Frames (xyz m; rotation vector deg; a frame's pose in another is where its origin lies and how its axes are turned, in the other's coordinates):
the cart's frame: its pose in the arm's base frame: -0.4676 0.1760 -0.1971 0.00 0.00 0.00
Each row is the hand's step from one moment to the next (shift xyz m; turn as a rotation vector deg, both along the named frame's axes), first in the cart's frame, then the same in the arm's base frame.
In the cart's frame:
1: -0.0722 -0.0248 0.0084 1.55 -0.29 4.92
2: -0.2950 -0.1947 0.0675 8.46 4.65 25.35
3: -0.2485 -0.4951 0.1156 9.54 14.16 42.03
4: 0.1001 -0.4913 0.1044 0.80 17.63 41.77
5: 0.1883 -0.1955 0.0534 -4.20 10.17 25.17
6: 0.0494 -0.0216 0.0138 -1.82 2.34 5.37
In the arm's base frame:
1: -0.0722 -0.0248 0.0084 1.55 -0.29 4.92
2: -0.2950 -0.1947 0.0675 8.46 4.65 25.35
3: -0.2485 -0.4951 0.1156 9.54 14.16 42.03
4: 0.1001 -0.4913 0.1044 0.80 17.63 41.77
5: 0.1883 -0.1955 0.0534 -4.20 10.17 25.17
6: 0.0494 -0.0216 0.0138 -1.82 2.34 5.37

